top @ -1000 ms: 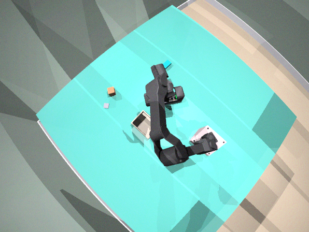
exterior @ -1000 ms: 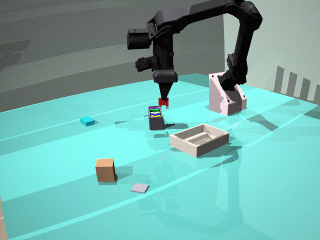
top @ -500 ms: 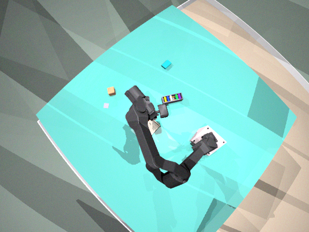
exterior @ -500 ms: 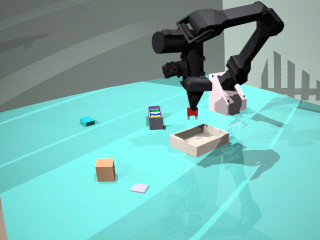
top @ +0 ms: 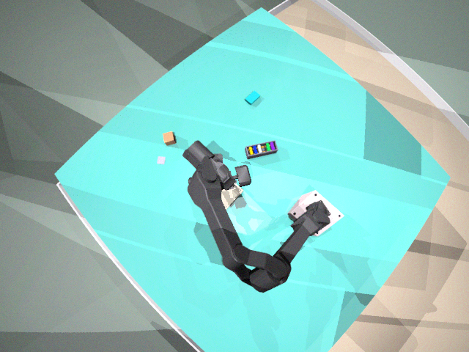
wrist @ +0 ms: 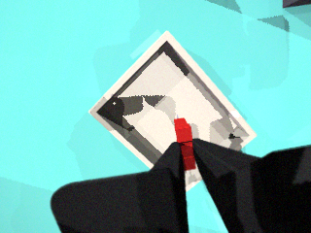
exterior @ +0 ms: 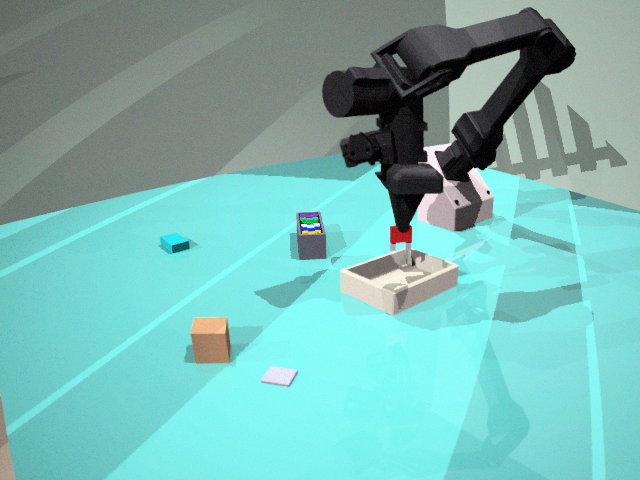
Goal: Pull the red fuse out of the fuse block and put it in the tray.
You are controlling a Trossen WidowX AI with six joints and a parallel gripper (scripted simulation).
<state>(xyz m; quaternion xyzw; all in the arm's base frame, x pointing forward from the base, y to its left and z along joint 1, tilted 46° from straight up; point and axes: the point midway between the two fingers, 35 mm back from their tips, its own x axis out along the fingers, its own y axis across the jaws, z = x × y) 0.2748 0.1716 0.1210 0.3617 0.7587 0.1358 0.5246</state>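
My gripper tip is now 1 cm above the red fuse. Round my gripper tip: blue fuse 19 cm to the right, 6 cm below, 3 cm ahead; beige tray 8 cm below; yellow fuse 17 cm to the right, 6 cm below, 4 cm ahead.
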